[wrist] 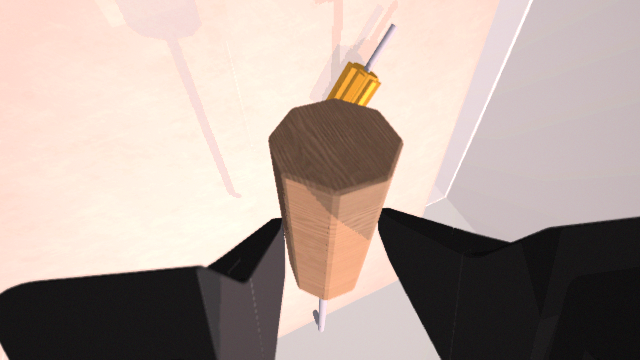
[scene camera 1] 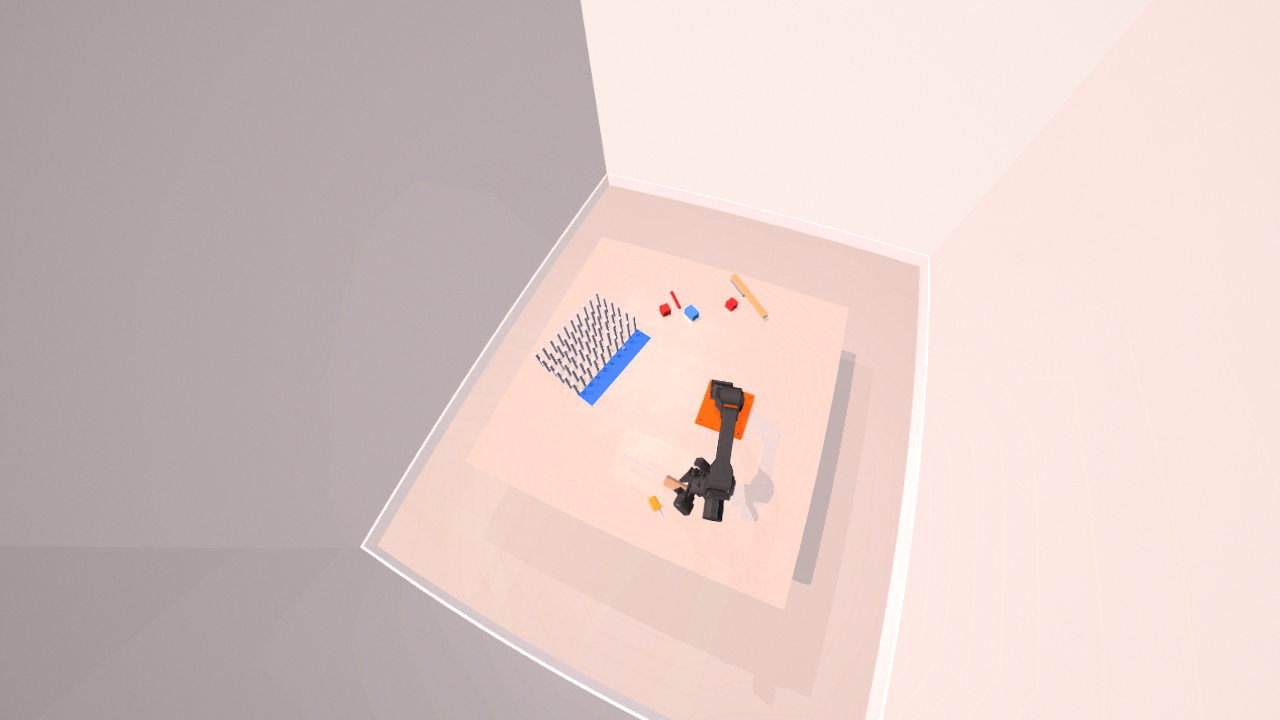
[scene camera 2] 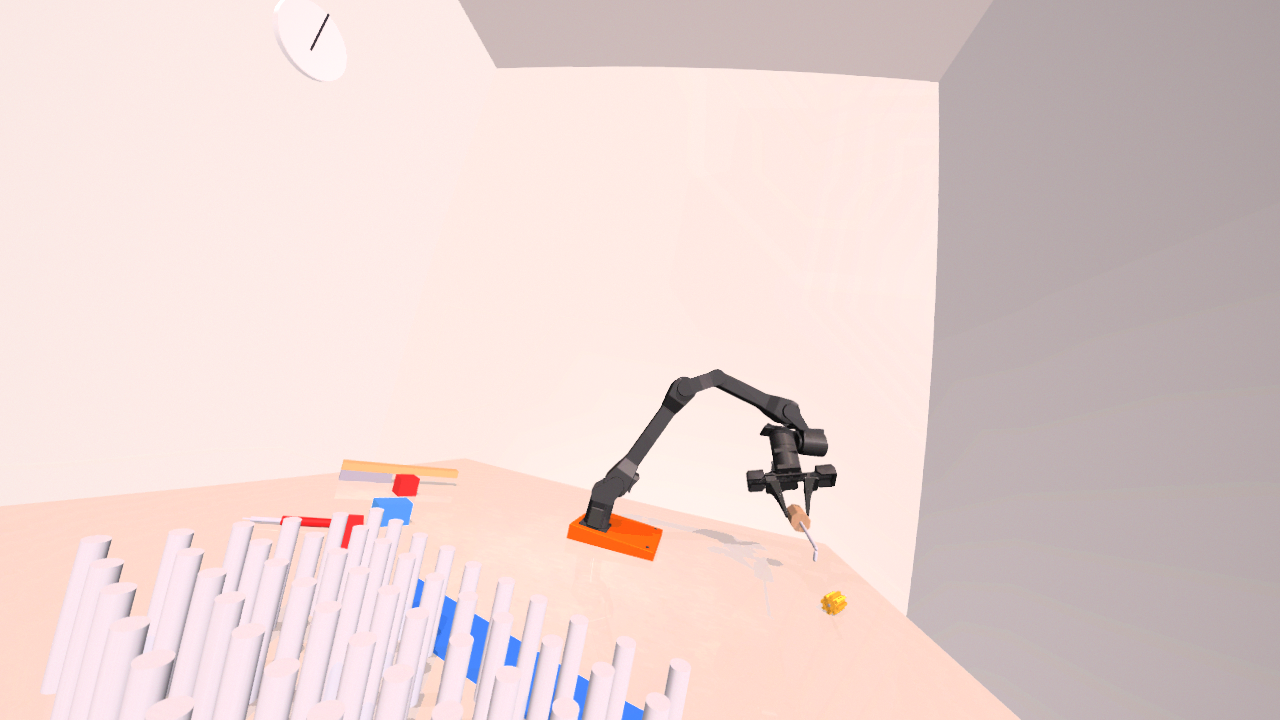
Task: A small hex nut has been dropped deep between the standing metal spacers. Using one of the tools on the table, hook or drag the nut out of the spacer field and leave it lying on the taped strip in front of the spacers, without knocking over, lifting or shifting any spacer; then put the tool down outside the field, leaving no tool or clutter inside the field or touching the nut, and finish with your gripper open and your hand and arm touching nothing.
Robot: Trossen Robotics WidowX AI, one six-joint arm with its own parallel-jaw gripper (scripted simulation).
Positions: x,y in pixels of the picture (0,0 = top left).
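Scene:
Hook tool (wrist: 333,161), held by my gripper (scene camera 2: 797,516).

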